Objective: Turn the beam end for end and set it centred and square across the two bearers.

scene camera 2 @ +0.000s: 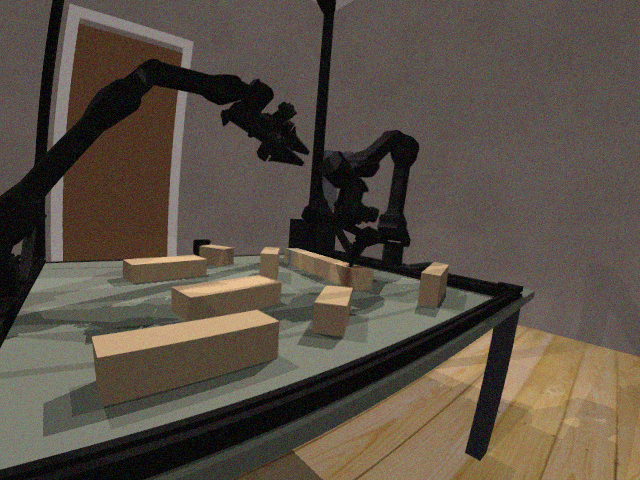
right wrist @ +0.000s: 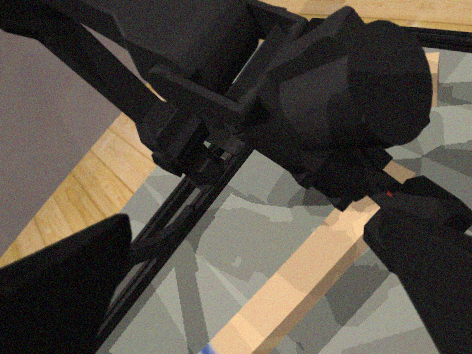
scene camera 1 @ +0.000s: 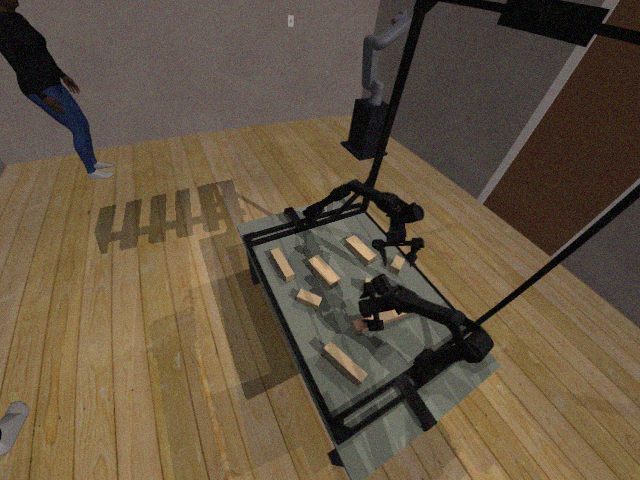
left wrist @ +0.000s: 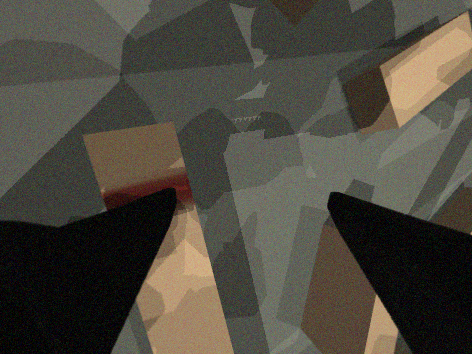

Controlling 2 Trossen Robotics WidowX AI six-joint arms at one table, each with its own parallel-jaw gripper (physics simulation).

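Note:
The beam is a long light-wood bar lying on the table, with a red band near one end and a blue mark showing further along in the right wrist view. My left gripper is open and empty, low by the red-banded end; in its wrist view one finger overlaps the beam and the other overlaps a neighbouring block. My right gripper is open and empty, high above the table. Which blocks are the two bearers I cannot tell. The left arm hides part of the beam.
Long blocks and another lie on the table. Short blocks lie among them. Another block stands close behind the beam. A black frame edges the table.

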